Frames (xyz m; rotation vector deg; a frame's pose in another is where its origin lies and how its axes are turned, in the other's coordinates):
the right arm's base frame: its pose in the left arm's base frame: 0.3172 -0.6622 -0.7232 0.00 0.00 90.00
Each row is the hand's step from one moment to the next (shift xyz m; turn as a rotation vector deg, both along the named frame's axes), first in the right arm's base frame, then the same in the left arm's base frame.
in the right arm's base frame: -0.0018 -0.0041 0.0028 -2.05 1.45 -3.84
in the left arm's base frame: 0.0041 -0.0018 0.0028 -1.45 -2.05 -3.84
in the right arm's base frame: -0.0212 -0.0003 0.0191 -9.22 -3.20 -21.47
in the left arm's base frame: 0.0003 -0.0212 0.0191 3.20 -9.22 -21.47
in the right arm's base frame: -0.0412 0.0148 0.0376 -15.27 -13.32 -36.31
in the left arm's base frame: -0.0148 -0.0412 0.0376 13.32 -15.27 -36.31
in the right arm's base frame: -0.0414 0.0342 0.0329 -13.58 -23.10 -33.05
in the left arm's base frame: -0.0342 -0.0414 0.0329 23.10 -13.58 -33.05
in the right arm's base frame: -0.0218 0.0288 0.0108 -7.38 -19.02 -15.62
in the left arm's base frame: -0.0288 -0.0218 0.0108 19.02 -7.38 -15.62
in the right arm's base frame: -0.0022 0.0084 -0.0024 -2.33 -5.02 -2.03
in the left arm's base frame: -0.0084 -0.0022 -0.0024 5.02 -2.33 -2.03
